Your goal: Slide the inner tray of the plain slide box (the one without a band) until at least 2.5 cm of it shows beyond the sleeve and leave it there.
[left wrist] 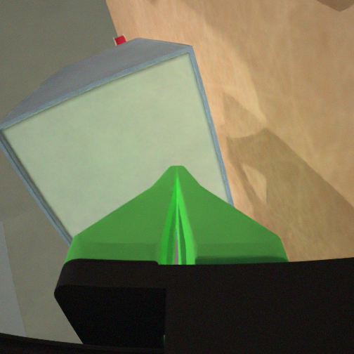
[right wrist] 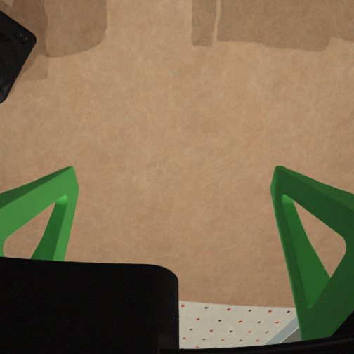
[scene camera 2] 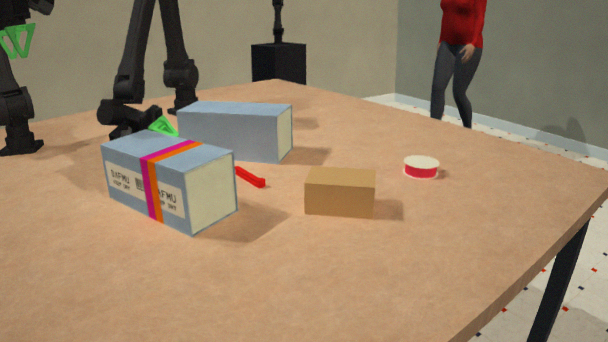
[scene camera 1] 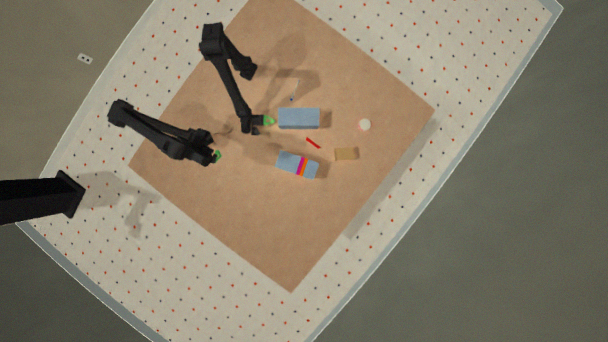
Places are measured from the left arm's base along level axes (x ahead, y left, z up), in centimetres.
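Pixels of known places: left gripper, fingertip midpoint: (scene camera 2: 178,136) (scene camera 1: 274,121); right gripper, fingertip midpoint: (scene camera 2: 18,58) (scene camera 1: 212,153); left arm's base, link origin: (scene camera 1: 249,71); right arm's base, link origin: (scene camera 2: 22,150).
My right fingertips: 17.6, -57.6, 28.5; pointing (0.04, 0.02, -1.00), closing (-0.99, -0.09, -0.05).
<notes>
For each thing: its middle in the pictures, then the offset to it from my right fingertips, as dx, dy, dz. "spot": a spot on its surface instead.
- plain slide box, body centre: (scene camera 2: 235,130) (scene camera 1: 298,118) +29.9, +41.9, -22.8
- end face, surface spot: (scene camera 2: 285,132) spot: +41.0, +48.3, -22.8
- banded box, body centre: (scene camera 2: 165,176) (scene camera 1: 297,164) +42.6, +14.4, -22.8
- red bar, body centre: (scene camera 2: 248,175) (scene camera 1: 312,143) +45.1, +32.6, -27.7
- tan block, body centre: (scene camera 2: 341,191) (scene camera 1: 344,153) +67.4, +35.4, -25.5
- white round tin, body centre: (scene camera 2: 421,167) (scene camera 1: 364,124) +71.1, +59.9, -27.2
- thin blue-tipped stick, body centre: (scene camera 1: 295,90) +17.7, +59.6, -28.1
The plain slide box (scene camera 1: 299,116) (scene camera 2: 227,131) lies on the table. Its cream inner tray shows at the end face (scene camera 2: 285,132) at the right in scene camera 2, about level with the sleeve. In the left wrist view the tray's other end (left wrist: 120,135) fills the sleeve's opening. My left gripper (scene camera 1: 273,120) (scene camera 2: 167,129) (left wrist: 176,176) is shut and empty, its tips close in front of that end; whether they touch is unclear. The banded box (scene camera 1: 287,162) (scene camera 2: 120,147) lies nearby, with pink and orange bands. My right gripper (scene camera 1: 218,156) (scene camera 2: 17,41) (right wrist: 174,177) is open and empty, above the table.
A red bar (scene camera 1: 313,143) (scene camera 2: 250,177) lies between the two boxes. A tan block (scene camera 1: 346,153) (scene camera 2: 340,195) and a red and white round tin (scene camera 1: 364,124) (scene camera 2: 421,167) stand to the right. A thin blue-tipped stick (scene camera 1: 295,91) lies above the plain box in scene camera 1.
</notes>
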